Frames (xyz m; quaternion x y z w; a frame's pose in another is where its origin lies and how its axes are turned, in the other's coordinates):
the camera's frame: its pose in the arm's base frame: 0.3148 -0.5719 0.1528 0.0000 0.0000 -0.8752 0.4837
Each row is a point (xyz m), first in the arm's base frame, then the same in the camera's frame.
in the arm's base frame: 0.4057 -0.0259 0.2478
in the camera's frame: -0.5107 -0.2135 0.0950
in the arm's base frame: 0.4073 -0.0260 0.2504
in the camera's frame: -0.5114 -0.2121 0.0976
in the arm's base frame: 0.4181 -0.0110 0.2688
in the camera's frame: -0.5299 -0.2110 0.1160
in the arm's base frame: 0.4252 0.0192 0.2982
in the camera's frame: -0.5592 -0.2210 0.1454
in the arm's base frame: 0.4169 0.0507 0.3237
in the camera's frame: -0.5815 -0.2448 0.1709
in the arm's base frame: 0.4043 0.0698 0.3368
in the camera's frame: -0.5910 -0.2656 0.1840
